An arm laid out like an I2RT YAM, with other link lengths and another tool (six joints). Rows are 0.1 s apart.
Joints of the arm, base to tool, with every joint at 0 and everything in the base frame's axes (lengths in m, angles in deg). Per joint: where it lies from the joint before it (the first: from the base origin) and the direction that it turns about. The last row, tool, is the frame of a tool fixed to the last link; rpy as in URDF.
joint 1: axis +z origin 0 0 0.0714
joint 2: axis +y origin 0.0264 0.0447 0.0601
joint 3: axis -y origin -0.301 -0.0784 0
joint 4: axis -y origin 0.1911 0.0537 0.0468
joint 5: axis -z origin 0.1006 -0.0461 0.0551
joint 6: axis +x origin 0.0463 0 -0.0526
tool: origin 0.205 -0.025 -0.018 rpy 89.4 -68.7 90
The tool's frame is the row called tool.
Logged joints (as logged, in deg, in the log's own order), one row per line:
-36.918, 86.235, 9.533, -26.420, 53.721, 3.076
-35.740, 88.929, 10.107, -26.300, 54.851, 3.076
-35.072, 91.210, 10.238, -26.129, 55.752, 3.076
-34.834, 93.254, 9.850, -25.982, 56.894, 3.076
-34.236, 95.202, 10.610, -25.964, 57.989, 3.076
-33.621, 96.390, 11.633, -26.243, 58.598, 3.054
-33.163, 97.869, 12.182, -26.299, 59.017, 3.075
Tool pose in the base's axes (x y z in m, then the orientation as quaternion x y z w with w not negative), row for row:
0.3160, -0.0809, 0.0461, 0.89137, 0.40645, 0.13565, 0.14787
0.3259, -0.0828, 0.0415, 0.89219, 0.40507, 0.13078, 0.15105
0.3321, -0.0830, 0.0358, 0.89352, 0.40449, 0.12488, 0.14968
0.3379, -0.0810, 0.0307, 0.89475, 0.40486, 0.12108, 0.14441
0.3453, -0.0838, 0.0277, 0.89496, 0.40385, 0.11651, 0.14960
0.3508, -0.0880, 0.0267, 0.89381, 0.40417, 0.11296, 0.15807
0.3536, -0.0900, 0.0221, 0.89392, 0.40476, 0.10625, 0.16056
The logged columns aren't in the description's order. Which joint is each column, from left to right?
Columns, left to right: joint 4, joint 2, joint 5, joint 6, joint 3, joint 1.
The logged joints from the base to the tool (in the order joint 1, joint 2, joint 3, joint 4, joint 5, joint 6), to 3 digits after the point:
3.076, 86.235, 53.721, -36.918, 9.533, -26.420
3.076, 88.929, 54.851, -35.740, 10.107, -26.300
3.076, 91.210, 55.752, -35.072, 10.238, -26.129
3.076, 93.254, 56.894, -34.834, 9.850, -25.982
3.076, 95.202, 57.989, -34.236, 10.610, -25.964
3.054, 96.390, 58.598, -33.621, 11.633, -26.243
3.075, 97.869, 59.017, -33.163, 12.182, -26.299

